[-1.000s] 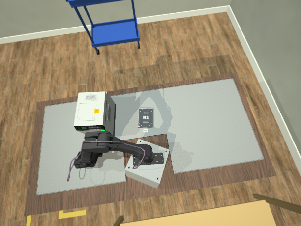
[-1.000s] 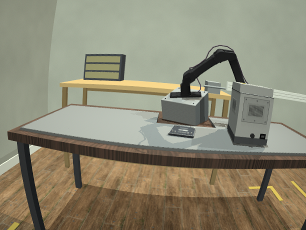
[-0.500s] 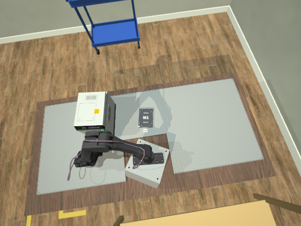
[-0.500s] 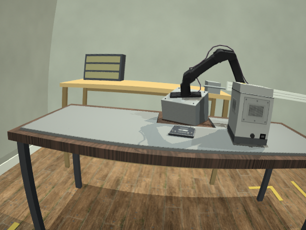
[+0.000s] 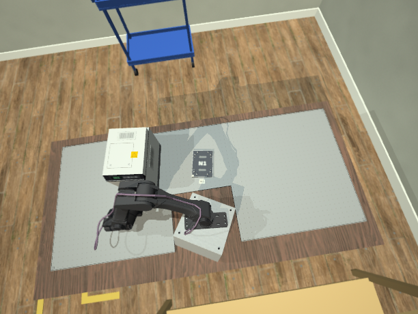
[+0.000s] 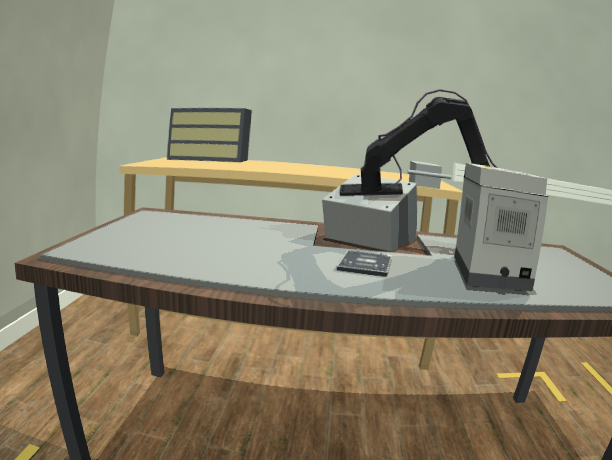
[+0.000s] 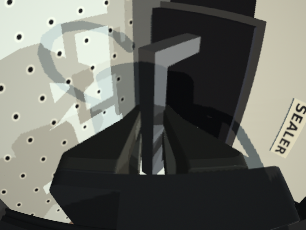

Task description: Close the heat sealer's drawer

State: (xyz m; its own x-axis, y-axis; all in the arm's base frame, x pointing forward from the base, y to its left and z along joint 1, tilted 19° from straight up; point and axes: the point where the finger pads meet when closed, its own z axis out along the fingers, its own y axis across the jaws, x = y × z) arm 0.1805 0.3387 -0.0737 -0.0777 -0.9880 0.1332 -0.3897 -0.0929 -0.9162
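Right now the sealer drawer is 100 mm ahead of my hand and 10 mm below it. The rest, counted from my hand: dark plate: 350 mm to the right, 160 mm ahead, 70 mm below.
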